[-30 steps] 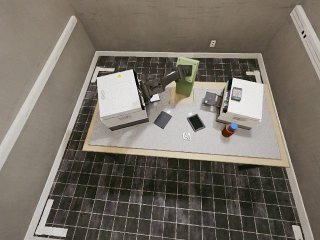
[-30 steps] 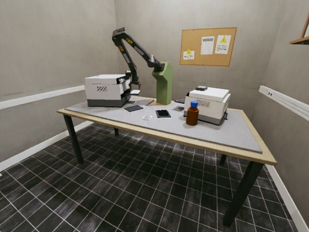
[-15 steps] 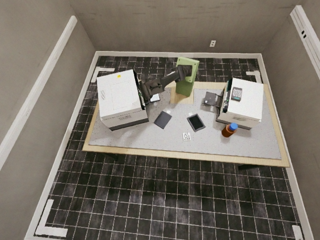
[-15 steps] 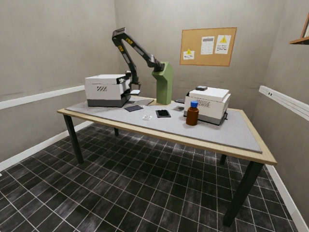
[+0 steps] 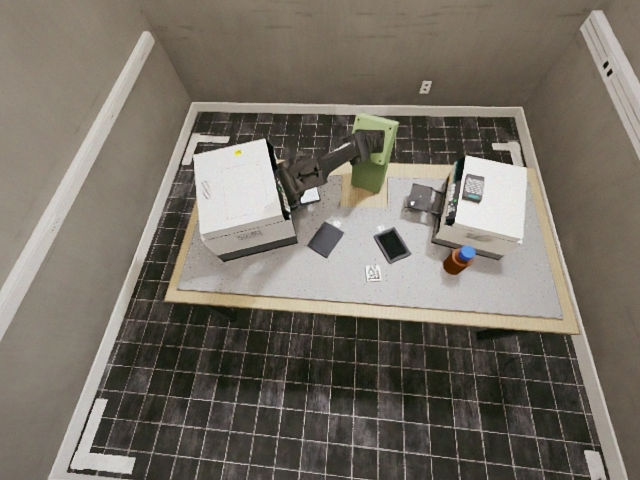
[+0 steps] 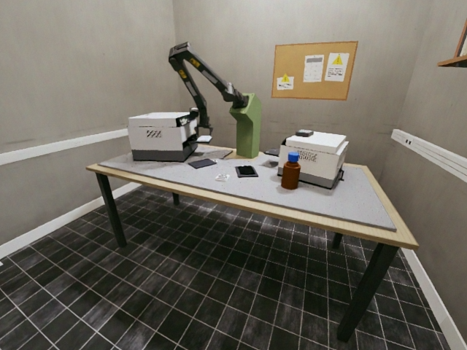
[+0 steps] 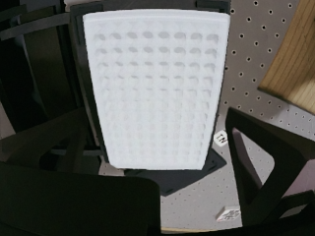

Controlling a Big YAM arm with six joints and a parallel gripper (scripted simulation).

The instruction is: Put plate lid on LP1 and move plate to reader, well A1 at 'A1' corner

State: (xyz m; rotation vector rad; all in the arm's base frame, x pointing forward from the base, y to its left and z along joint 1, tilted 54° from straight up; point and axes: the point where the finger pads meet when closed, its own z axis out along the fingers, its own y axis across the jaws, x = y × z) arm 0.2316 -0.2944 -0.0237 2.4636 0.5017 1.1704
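The white well plate lies 20 mm below my hand. Round my hand: brown capped bottle 690 mm to the left, 330 mm ahead, 30 mm below; dark flat lid 420 mm to the left, 230 mm ahead, 130 mm below.
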